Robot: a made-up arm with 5 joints. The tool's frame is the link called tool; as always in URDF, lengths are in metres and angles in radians. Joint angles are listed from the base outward.
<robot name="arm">
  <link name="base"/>
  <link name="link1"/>
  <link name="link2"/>
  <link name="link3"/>
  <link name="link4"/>
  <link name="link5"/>
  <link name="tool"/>
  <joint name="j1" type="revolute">
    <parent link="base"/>
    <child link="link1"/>
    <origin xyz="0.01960 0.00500 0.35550" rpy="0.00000 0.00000 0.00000"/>
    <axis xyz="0 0 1"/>
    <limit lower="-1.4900" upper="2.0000"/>
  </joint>
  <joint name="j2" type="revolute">
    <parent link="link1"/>
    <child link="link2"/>
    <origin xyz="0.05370 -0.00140 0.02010" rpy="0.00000 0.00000 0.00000"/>
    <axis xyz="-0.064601 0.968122 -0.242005"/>
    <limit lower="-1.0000" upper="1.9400"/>
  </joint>
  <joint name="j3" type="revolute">
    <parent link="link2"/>
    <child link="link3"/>
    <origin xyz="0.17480 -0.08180 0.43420" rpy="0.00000 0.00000 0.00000"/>
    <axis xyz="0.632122 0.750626 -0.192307"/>
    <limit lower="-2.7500" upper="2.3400"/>
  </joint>
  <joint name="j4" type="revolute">
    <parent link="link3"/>
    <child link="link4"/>
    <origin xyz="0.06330 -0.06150 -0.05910" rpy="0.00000 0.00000 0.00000"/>
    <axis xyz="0 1 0"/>
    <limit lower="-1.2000" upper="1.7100"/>
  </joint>
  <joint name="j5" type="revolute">
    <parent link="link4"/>
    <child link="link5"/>
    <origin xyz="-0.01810 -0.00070 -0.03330" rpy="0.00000 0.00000 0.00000"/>
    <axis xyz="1 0 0"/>
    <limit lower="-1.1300" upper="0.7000"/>
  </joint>
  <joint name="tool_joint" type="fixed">
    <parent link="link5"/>
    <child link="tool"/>
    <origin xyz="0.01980 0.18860 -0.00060" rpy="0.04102 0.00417 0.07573"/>
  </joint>
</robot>
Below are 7 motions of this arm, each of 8 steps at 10 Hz.
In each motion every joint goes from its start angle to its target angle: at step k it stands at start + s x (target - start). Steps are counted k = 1, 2, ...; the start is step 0. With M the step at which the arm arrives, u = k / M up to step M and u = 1 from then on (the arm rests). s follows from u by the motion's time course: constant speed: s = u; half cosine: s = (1 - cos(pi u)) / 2; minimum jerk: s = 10 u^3 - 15 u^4 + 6 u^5.
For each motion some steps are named. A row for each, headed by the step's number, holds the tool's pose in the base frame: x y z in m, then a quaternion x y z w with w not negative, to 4 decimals.
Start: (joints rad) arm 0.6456 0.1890 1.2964 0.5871 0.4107
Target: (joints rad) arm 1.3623 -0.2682 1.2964 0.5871 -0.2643
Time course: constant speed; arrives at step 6
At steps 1, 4, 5, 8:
1: 0.2498 0.2748 0.7641 0.2414 0.8079 0.0758 0.5322
4: 0.0382 0.2256 0.8320 0.0209 0.7466 0.4027 0.5291
5: -0.0141 0.1769 0.8421 -0.0474 0.7004 0.5040 0.5031
8: -0.0512 0.1176 0.8453 -0.1101 0.6425 0.5984 0.4659

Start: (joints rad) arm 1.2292 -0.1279 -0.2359 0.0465 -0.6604
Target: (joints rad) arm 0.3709 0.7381 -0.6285 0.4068 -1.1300
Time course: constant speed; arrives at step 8
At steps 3, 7, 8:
3: 0.3035 0.2362 0.5351 -0.4746 -0.1675 0.4324 0.7482
7: 0.4410 0.0204 0.4067 -0.6688 0.1058 0.3278 0.6589
8: 0.4469 -0.0497 0.3787 -0.6910 0.1804 0.3165 0.6243

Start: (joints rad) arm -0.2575 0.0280 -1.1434 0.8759 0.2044
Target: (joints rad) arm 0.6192 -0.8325 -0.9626 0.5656 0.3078
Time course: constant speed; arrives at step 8
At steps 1, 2, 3, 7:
1: 0.3165 -0.0238 0.7671 -0.2261 -0.0367 -0.0755 0.9705
2: 0.2741 0.0151 0.7922 -0.2093 -0.1115 -0.0114 0.9714
3: 0.2247 0.0426 0.8124 -0.1850 -0.1840 0.0534 0.9639
7: 0.0138 0.0247 0.8399 -0.0220 -0.4342 0.2986 0.8496

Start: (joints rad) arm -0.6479 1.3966 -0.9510 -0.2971 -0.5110
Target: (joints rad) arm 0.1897 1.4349 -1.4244 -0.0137 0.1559
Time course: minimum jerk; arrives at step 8
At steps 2, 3, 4, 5, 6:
2: 0.2835 -0.3817 0.1129 -0.3545 0.2912 -0.0068 0.8886
3: 0.3447 -0.3321 0.1228 -0.3397 0.2622 0.0636 0.9010
4: 0.4113 -0.2536 0.1371 -0.3174 0.2314 0.1568 0.9062
5: 0.4599 -0.1630 0.1525 -0.2932 0.2085 0.2495 0.8991
6: 0.4838 -0.0880 0.1648 -0.2745 0.1960 0.3188 0.8858

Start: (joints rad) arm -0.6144 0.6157 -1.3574 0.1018 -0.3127
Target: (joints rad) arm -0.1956 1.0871 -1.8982 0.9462 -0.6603
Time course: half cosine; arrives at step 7
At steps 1, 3, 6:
1: 0.3969 -0.3863 0.4615 -0.5520 0.0405 -0.0752 0.8295
3: 0.4287 -0.3792 0.3950 -0.6183 0.1500 -0.0045 0.7715
6: 0.4633 -0.3476 0.3143 -0.7343 0.2819 0.1099 0.6077

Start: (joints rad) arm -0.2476 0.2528 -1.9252 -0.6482 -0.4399
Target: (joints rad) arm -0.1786 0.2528 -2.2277 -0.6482 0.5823
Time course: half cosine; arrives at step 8
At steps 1, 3, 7, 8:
1: 0.5312 -0.1305 0.7313 -0.6137 -0.6661 0.1988 0.3743
3: 0.4929 -0.1112 0.7069 -0.5597 -0.6492 0.3130 0.4091
7: 0.3830 -0.1054 0.6821 -0.4264 -0.5321 0.5675 0.4616
8: 0.3765 -0.1065 0.6825 -0.4187 -0.5221 0.5807 0.4634

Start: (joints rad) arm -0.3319 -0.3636 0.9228 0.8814 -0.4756
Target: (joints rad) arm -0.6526 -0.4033 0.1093 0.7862 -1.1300
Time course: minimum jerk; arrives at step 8
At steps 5, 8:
5: 0.0267 0.0000 0.6621 -0.2264 0.3613 -0.0007 0.9046
8: 0.0198 -0.0619 0.6260 -0.3867 0.3351 -0.0741 0.8560

